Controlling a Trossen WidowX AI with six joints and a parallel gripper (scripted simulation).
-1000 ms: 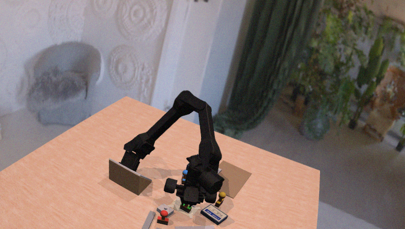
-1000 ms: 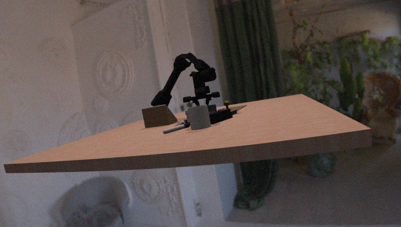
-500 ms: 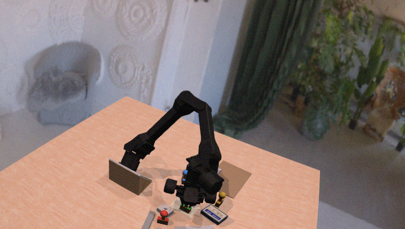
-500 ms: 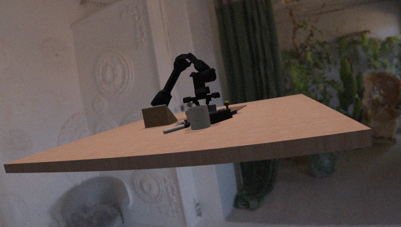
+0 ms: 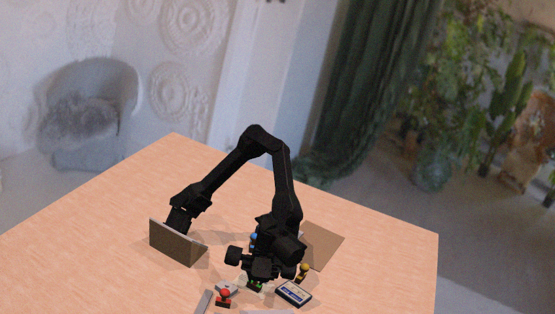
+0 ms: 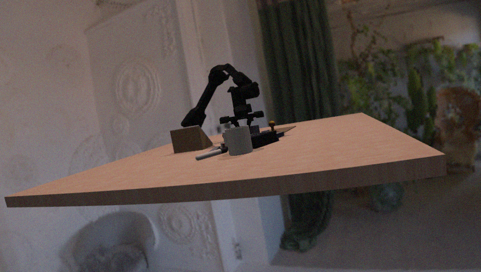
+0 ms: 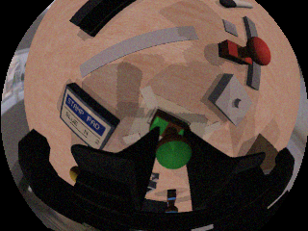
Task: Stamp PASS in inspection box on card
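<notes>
The green-knobbed stamp is right at my gripper tip. The rest, counted from my gripper tip: grey block (6 cm behind, 5 cm to the right, 1 cm below); then white card (3 cm below, 1 cm to the left, 1 cm behind); then blue-and-white labelled box (11 cm ahead, 3 cm to the left, 1 cm below).
</notes>
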